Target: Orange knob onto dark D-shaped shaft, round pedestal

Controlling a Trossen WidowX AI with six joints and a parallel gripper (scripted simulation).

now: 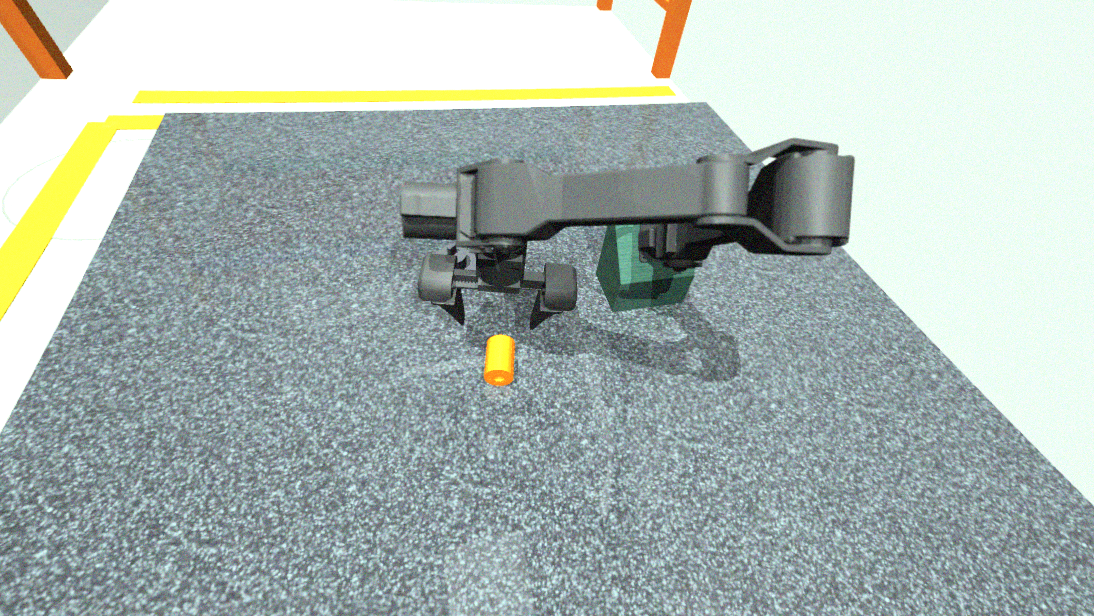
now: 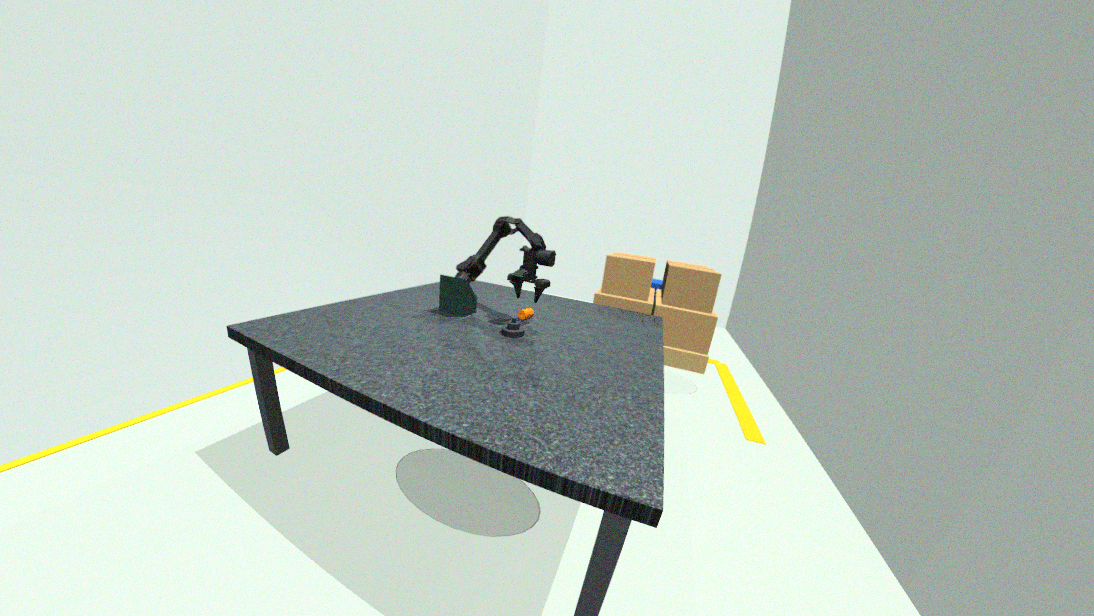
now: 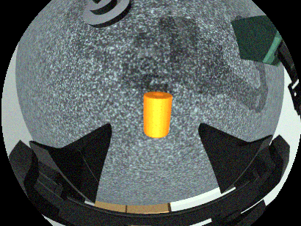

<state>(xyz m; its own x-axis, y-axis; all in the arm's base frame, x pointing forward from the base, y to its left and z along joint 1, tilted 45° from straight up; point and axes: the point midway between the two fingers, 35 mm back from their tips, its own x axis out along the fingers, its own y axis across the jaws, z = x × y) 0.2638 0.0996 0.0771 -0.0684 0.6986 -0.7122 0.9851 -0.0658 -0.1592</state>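
Right now the orange knob is 1 cm to the left of my gripper tip and 6 cm below it. Round my gripper tip: dark shaft: 6 cm ahead, 19 cm to the right, 5 cm below.
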